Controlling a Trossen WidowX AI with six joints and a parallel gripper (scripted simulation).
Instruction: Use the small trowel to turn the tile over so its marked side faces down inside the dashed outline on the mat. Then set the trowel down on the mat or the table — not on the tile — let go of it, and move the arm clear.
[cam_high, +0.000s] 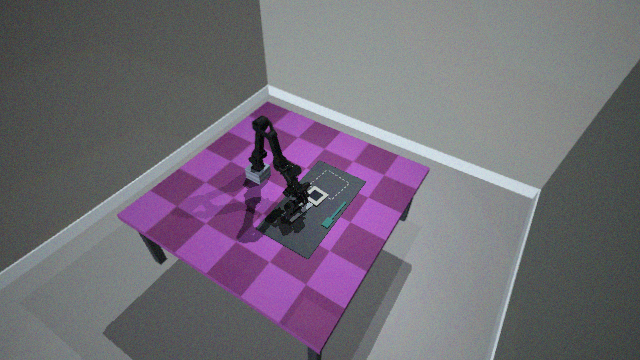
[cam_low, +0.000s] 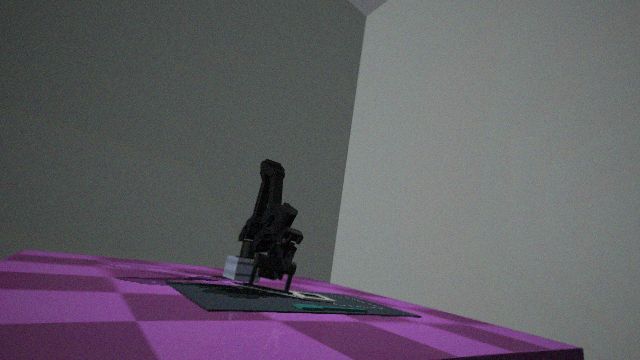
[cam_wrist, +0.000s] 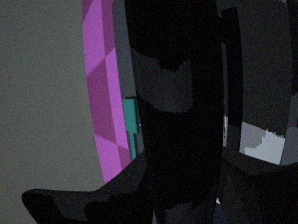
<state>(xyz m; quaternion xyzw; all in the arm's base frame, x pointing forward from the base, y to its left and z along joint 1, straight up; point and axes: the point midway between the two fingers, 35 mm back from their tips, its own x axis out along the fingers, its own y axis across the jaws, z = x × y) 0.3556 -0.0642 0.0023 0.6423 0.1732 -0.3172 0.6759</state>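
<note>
Right now my gripper tip is 80 mm above the dark mat, 60 mm to the right of it and 20 mm short of it. From my gripper tip the other things lie so: tool-shaped bar (160 mm ahead, 50 mm below, 40 mm to the left); then trowel (30 mm behind, 10 mm below); then tile (110 mm to the left, 50 mm below).
</note>
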